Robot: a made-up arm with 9 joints.
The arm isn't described. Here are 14 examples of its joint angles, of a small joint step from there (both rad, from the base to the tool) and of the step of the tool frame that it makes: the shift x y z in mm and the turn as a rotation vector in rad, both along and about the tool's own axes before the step.
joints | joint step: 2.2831 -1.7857 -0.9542 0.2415 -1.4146 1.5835 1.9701 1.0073 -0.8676 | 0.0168 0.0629 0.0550 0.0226 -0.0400 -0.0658 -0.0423 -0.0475 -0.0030
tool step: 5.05 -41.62 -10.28 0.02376 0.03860 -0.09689
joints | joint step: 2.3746 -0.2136 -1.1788 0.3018 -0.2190 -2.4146 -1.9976 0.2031 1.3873 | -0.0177 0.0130 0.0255 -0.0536 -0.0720 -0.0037 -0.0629 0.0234 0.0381
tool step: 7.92 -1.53 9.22 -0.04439 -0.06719 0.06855
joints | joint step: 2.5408 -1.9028 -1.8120 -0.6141 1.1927 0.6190 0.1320 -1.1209 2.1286 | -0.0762 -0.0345 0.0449 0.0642 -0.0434 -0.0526 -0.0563 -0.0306 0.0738
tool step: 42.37 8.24 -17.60 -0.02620 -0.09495 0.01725
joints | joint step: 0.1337 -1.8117 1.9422 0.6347 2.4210 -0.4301 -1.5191 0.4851 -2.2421 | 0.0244 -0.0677 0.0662 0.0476 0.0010 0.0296 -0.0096 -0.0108 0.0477
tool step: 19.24 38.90 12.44 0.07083 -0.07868 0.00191
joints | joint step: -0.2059 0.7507 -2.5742 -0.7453 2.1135 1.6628 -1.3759 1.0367 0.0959 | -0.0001 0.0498 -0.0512 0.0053 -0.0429 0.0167 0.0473 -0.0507 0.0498
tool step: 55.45 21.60 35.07 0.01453 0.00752 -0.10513
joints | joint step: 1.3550 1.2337 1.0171 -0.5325 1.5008 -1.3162 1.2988 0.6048 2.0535 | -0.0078 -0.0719 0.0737 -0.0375 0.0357 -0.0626 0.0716 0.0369 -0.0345
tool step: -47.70 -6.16 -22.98 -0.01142 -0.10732 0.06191
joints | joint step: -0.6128 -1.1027 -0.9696 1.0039 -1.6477 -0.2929 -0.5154 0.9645 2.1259 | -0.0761 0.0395 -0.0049 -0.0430 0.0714 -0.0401 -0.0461 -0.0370 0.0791
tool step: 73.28 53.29 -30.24 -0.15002 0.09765 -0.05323
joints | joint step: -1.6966 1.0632 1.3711 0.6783 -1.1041 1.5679 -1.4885 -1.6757 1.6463 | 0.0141 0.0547 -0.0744 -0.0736 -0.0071 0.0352 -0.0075 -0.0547 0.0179
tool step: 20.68 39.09 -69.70 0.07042 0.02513 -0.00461
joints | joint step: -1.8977 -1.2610 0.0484 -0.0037 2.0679 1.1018 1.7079 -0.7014 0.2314 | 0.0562 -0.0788 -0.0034 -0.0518 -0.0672 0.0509 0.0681 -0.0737 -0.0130
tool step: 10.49 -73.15 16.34 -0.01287 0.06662 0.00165
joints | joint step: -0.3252 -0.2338 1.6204 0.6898 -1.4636 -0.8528 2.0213 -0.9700 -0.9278 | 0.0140 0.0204 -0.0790 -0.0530 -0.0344 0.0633 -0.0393 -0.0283 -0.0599
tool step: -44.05 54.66 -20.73 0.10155 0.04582 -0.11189
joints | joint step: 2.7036 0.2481 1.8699 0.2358 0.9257 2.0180 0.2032 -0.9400 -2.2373 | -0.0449 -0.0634 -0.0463 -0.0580 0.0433 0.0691 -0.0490 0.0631 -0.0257
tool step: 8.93 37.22 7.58 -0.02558 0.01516 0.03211
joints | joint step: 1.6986 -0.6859 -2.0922 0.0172 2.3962 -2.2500 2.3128 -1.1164 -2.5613 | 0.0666 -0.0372 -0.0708 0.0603 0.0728 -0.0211 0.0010 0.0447 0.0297
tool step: -22.35 -23.38 33.65 -0.08103 -0.04332 -0.14811
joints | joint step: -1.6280 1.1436 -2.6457 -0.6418 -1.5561 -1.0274 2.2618 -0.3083 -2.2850 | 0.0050 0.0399 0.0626 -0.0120 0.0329 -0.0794 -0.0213 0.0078 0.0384
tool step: -10.33 -35.41 45.94 -0.06243 -0.12263 -0.14100
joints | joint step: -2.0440 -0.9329 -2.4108 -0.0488 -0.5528 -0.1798 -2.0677 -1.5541 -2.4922 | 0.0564 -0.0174 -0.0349 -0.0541 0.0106 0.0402 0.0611 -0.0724 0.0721
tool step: 49.45 5.38 -7.05 -0.04291 -0.14493 -0.02481
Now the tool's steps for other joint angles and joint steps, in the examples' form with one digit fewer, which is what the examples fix.
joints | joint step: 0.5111 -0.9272 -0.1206 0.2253 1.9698 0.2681 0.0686 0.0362 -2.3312 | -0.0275 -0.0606 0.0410 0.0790 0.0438 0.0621 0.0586 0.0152 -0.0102
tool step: -13.1 -30.5 -11.9 0.0842 0.0545 -0.1084
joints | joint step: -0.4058 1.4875 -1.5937 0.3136 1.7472 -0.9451 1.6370 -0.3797 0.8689 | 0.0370 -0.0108 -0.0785 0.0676 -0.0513 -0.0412 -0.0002 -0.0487 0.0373
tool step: 28.9 -6.3 -37.4 0.0814 -0.0436 -0.0078
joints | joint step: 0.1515 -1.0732 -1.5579 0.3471 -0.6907 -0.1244 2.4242 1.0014 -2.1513 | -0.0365 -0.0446 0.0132 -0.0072 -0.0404 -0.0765 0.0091 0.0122 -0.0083
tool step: 2.1 -62.6 -40.7 -0.0253 0.0578 -0.1099
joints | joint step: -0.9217 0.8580 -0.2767 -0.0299 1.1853 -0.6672 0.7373 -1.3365 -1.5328 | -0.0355 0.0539 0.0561 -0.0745 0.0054 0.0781 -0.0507 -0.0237 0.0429
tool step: 16.0 45.1 -50.3 0.0768 -0.1212 -0.0959
